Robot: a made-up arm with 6 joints. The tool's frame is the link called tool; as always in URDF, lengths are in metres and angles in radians.
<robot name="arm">
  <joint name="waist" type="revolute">
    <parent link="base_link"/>
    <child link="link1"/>
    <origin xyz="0 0 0.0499" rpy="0 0 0"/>
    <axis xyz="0 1 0"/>
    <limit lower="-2.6" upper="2.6" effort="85" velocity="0.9"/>
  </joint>
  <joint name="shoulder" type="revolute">
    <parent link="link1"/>
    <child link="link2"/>
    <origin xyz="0.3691 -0.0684 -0.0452" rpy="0 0 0"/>
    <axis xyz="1 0 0"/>
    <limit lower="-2.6" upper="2.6" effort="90" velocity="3"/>
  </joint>
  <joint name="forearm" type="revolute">
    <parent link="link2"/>
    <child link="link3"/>
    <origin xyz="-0.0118 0.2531 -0.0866" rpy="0 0 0"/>
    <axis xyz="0 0 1"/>
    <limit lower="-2.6" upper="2.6" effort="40" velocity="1.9"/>
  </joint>
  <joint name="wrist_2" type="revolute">
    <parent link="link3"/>
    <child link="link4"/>
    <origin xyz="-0.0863 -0.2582 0.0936" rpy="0 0 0"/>
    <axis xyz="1 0 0"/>
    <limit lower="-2.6" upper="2.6" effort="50" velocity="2.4"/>
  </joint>
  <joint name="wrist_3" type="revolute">
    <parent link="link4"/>
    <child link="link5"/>
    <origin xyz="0.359 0.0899 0.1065" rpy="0 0 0"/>
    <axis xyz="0 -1 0"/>
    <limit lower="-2.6" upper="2.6" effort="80" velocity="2.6"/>
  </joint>
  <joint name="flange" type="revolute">
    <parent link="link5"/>
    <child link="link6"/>
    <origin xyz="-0.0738 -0.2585 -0.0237" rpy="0 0 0"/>
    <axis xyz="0 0 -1"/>
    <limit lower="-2.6" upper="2.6" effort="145" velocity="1.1"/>
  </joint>
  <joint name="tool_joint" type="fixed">
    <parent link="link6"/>
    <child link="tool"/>
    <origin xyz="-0.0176 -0.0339 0.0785" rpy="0 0 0"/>
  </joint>
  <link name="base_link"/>
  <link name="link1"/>
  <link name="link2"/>
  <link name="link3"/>
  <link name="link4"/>
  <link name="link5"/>
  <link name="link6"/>
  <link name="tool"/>
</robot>
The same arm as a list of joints. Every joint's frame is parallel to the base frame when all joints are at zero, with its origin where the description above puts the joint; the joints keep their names.
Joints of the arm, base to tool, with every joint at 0 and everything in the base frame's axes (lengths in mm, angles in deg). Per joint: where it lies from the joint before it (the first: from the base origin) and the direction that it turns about. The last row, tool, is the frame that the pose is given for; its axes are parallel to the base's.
waist: axis +y offset 0 0 49.9
shoulder: axis +x offset 369.1 -68.4 -45.2
forearm: axis +z offset -11.8 253.1 -86.6
wrist_2: axis +x offset -86.3 -258.2 93.6
wrist_3: axis -y offset 359 89.9 106.5
flange: axis -z offset -73.8 -258.5 -23.7
tool: offset -17.6 -33.9 78.5
Joint limits (deg, base to tool): -148.97..148.97 -148.97..148.97 -148.97..148.97 -148.97..148.97 -148.97..148.97 -148.97..148.97

